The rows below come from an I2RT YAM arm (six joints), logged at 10 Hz.
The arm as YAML. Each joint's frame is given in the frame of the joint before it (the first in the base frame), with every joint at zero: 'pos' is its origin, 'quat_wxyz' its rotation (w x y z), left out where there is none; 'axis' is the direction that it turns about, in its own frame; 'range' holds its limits. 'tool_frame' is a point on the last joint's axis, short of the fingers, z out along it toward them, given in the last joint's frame.
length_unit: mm
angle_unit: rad
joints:
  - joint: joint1
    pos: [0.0, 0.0, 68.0]
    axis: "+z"
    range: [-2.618, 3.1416]
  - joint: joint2
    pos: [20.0, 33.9, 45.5]
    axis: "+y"
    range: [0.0, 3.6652]
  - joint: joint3
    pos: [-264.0, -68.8, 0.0]
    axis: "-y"
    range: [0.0, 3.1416]
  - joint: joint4
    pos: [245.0, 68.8, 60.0]
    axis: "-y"
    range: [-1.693, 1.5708]
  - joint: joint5
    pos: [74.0, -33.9, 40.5]
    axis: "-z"
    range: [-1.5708, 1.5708]
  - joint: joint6
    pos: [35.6, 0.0, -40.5]
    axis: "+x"
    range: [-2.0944, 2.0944]
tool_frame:
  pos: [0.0, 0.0, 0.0]
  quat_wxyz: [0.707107, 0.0, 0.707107, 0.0]
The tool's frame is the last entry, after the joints.
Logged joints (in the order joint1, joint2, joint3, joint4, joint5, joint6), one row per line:
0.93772 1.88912 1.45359 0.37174 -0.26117 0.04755
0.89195 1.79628 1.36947 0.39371 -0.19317 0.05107
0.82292 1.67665 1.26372 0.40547 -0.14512 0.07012
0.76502 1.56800 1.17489 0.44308 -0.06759 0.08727
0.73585 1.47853 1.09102 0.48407 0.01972 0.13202
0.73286 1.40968 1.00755 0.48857 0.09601 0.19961
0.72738 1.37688 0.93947 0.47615 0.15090 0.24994
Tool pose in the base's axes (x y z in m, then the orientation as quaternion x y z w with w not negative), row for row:
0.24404 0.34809 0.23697 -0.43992 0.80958 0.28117 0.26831
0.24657 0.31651 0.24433 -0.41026 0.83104 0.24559 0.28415
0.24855 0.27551 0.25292 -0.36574 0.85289 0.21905 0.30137
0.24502 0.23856 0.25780 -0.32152 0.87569 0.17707 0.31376
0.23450 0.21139 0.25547 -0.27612 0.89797 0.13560 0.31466
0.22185 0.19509 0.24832 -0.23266 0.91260 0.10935 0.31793
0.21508 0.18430 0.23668 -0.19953 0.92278 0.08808 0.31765
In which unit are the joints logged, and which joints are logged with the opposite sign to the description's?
The joints are logged in radians. Opposite sign: joint4.
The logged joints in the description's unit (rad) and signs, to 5 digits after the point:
0.93772 1.88912 1.45359 -0.37174 -0.26117 0.04755
0.89195 1.79628 1.36947 -0.39371 -0.19317 0.05107
0.82292 1.67665 1.26372 -0.40547 -0.14512 0.07012
0.76502 1.56800 1.17489 -0.44308 -0.06759 0.08727
0.73585 1.47853 1.09102 -0.48407 0.01972 0.13202
0.73286 1.40968 1.00755 -0.48857 0.09601 0.19961
0.72738 1.37688 0.93947 -0.47615 0.15090 0.24994

